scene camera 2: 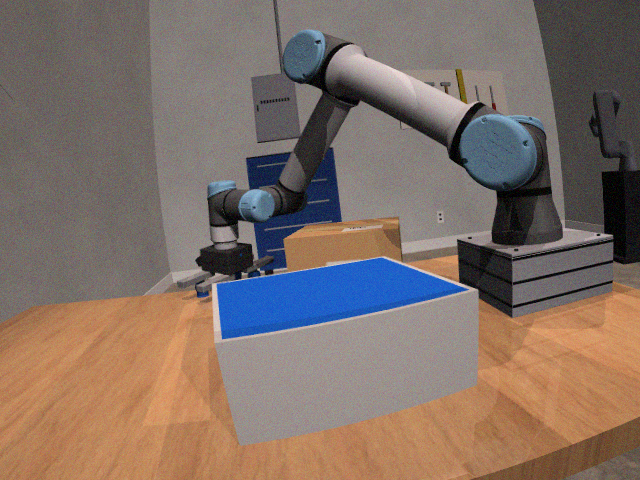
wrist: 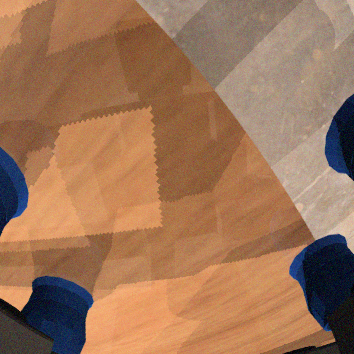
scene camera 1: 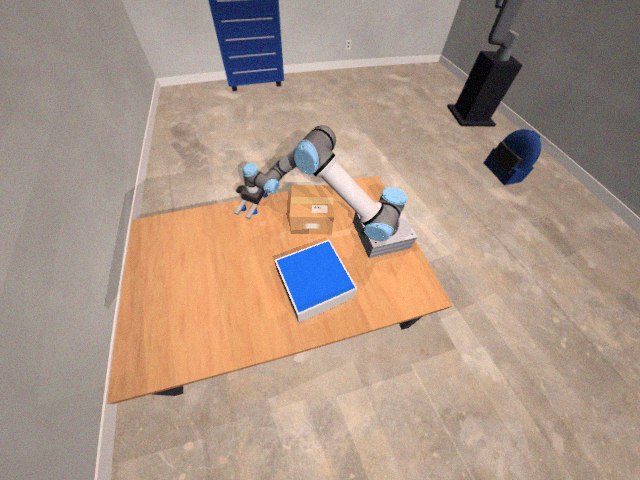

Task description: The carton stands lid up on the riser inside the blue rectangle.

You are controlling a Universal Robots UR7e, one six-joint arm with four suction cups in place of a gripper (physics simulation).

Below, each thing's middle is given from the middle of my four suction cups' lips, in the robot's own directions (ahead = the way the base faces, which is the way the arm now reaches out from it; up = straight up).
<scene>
I see my suction cup 33 cm past the brown carton [scene camera 2: 319,245], 14 cm to the right of it and 6 cm below it.
</scene>
